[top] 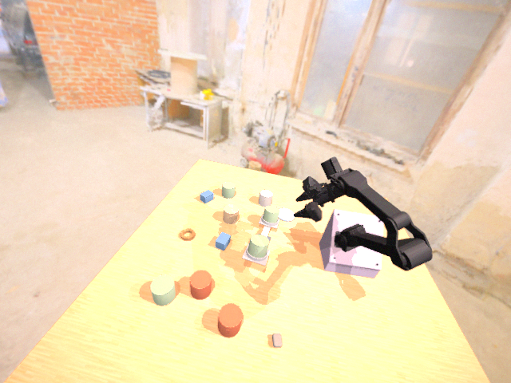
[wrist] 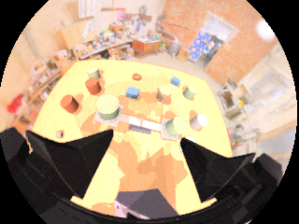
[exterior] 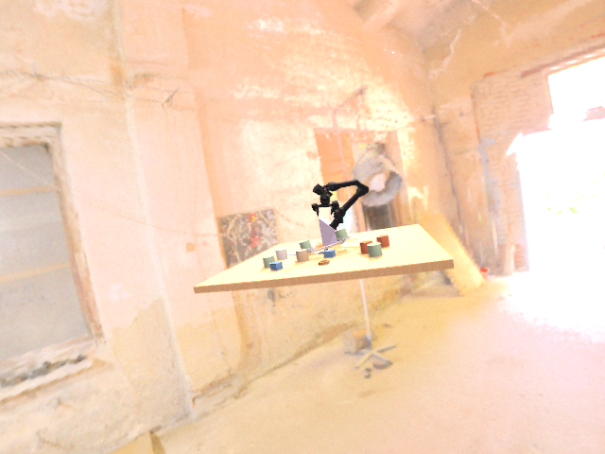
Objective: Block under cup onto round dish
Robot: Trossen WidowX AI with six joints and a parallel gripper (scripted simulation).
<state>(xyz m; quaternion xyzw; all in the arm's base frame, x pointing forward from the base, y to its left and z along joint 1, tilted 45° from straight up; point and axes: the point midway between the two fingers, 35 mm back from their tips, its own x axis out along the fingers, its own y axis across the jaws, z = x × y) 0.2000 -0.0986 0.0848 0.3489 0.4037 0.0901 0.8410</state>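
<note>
The pale teal block is 190 mm below my gripper tip, 140 mm to the right of it and 70 mm ahead of it. Round my gripper tip: round white dish: 240 mm to the right, 230 mm below, 20 mm behind; small balance: 210 mm below, 100 mm ahead, 10 mm to the right.
</note>
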